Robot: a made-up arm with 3 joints.
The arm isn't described. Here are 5 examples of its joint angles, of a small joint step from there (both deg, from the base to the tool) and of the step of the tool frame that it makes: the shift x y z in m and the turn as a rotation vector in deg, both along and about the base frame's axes.
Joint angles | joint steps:
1: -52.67 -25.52 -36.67 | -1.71 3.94 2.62
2: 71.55 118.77 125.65 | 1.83 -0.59 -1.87
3: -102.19 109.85 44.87 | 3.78 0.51 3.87
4: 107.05 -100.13 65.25 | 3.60 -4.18 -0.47
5: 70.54 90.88 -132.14 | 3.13 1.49 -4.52
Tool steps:
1: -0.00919 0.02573 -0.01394 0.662 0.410 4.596
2: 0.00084 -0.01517 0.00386 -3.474 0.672 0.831
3: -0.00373 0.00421 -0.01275 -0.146 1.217 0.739
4: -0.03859 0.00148 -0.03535 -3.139 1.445 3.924
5: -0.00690 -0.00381 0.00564 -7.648 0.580 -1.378
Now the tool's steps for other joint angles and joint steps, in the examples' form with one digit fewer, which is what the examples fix.
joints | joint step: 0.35 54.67 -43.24 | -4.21 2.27 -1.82
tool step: -0.0200 0.0345 0.0084 2.70 2.30 -0.95
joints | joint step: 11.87 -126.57 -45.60 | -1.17 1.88 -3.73
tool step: 0.0185 -0.0078 -0.0067 4.20 2.27 1.76
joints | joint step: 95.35 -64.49 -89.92 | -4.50 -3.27 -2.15
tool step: -0.0061 0.0291 0.0032 6.46 -0.69 3.31
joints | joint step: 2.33 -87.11 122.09 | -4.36 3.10 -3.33
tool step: 0.0221 -0.0352 -0.0033 7.68 3.10 -0.27
